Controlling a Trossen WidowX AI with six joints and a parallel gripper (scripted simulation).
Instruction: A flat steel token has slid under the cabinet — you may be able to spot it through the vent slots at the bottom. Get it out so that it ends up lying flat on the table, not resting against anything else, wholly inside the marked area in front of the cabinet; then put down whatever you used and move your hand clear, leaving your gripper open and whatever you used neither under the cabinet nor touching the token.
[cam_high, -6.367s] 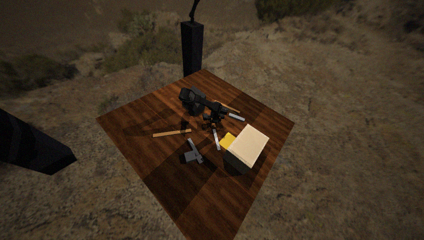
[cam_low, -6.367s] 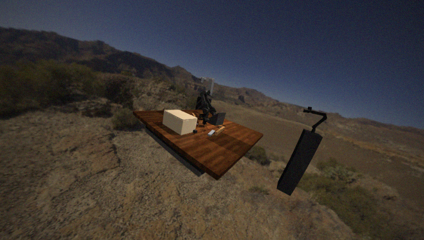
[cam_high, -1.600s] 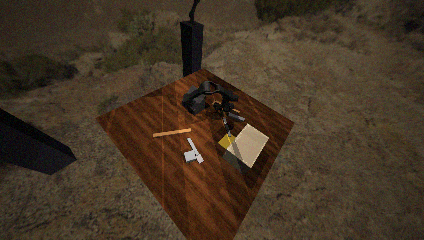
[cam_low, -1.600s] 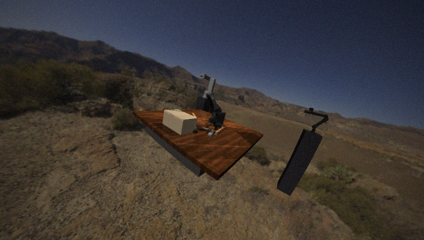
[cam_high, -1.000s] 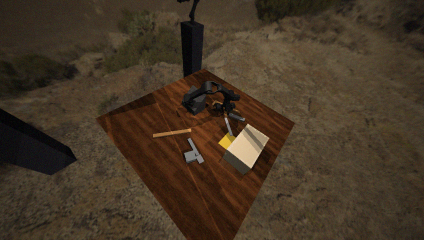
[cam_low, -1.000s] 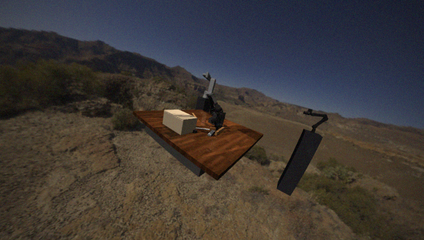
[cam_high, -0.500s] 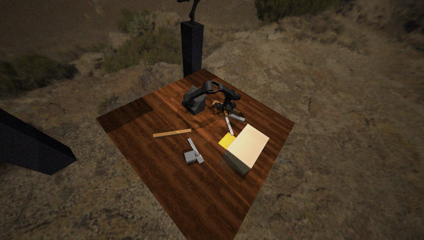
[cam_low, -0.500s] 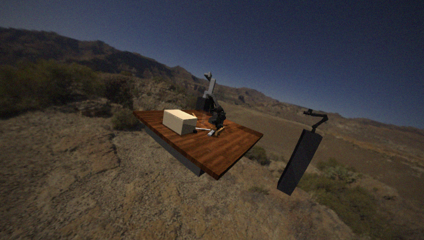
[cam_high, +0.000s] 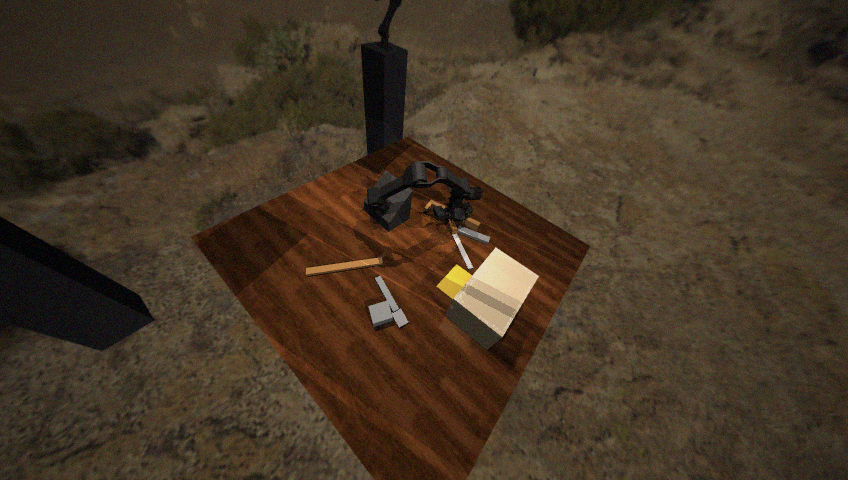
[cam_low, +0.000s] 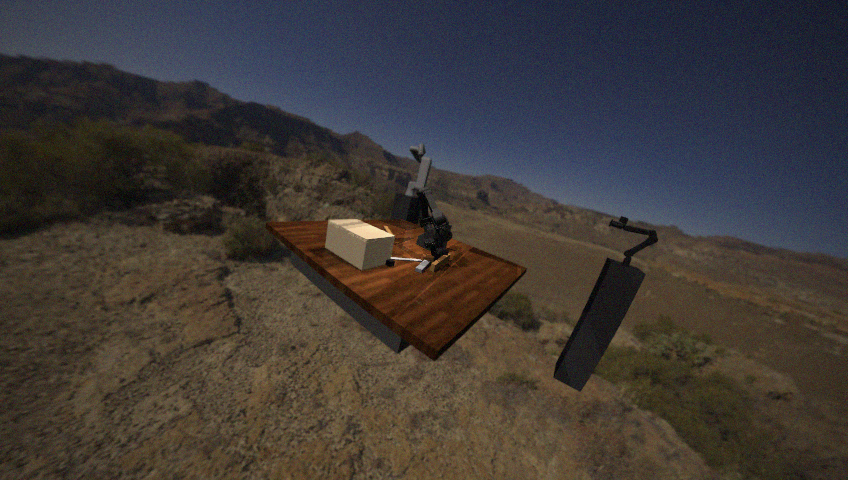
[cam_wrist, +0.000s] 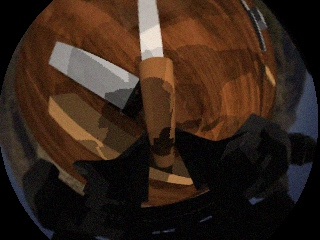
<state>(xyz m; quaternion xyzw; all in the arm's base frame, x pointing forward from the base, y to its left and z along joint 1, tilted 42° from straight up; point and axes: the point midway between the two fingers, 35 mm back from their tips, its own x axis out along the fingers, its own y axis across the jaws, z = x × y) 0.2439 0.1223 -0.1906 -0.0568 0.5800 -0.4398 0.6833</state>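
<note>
Right now my gripper tip is 130 mm short of the grey bar and 20 mm to the right of it. Also, from my gripper tip: steel token 280 mm ahead, 220 mm to the right, 10 mm below; wooden stick 520 mm to the right, 150 mm behind; grey scraper 510 mm to the right, 110 mm ahead.
</note>
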